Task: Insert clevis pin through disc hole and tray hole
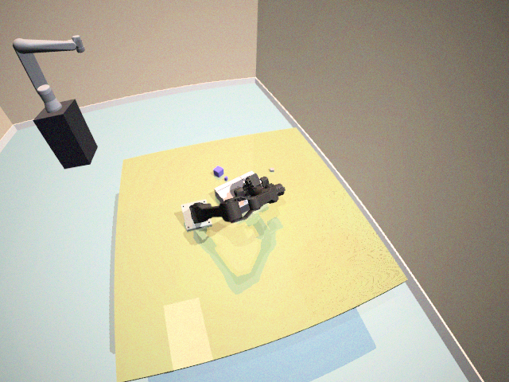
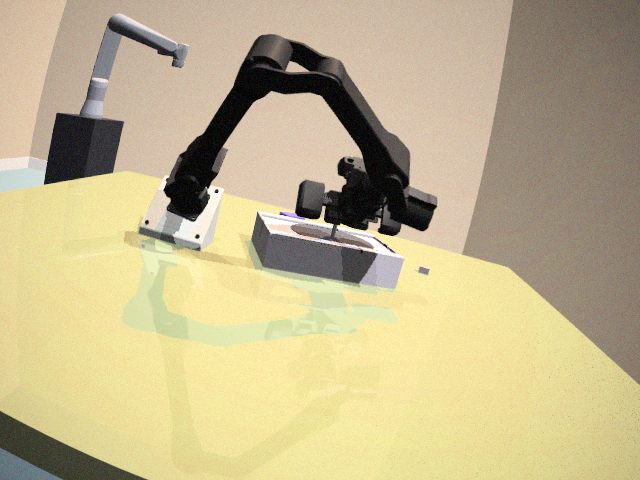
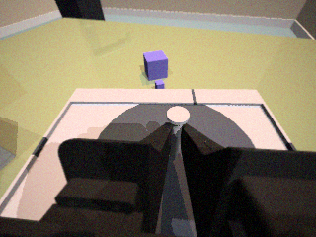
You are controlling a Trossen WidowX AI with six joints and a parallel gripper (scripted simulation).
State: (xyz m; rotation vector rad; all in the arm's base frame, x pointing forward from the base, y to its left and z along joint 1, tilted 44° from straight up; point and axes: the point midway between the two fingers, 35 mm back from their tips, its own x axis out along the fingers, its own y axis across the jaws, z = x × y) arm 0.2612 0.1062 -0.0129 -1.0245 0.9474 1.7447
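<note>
My gripper tip is now 50 mm above the rimmed steel tray, 10 mm to the left of it and 10 mm past it. Also, from my gripper tip: purple cube (200 mm to the left, 120 mm behind, 70 mm below); aluminium disc (30 mm below); steel clevis pin (10 mm below).
</note>
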